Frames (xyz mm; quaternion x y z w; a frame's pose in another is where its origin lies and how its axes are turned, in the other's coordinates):
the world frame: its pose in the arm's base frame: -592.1 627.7 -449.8 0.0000 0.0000 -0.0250 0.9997
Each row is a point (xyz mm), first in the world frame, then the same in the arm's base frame.
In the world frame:
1: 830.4 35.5 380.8
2: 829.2 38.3 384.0
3: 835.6 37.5 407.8
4: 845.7 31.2 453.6
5: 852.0 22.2 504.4
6: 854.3 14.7 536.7
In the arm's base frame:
1: 239.0 621.6 -69.0
2: 238.0 624.5 -65.8
3: 244.3 623.4 -42.0
4: 254.1 616.6 3.8
5: 259.9 607.3 54.6
6: 261.9 599.7 86.9

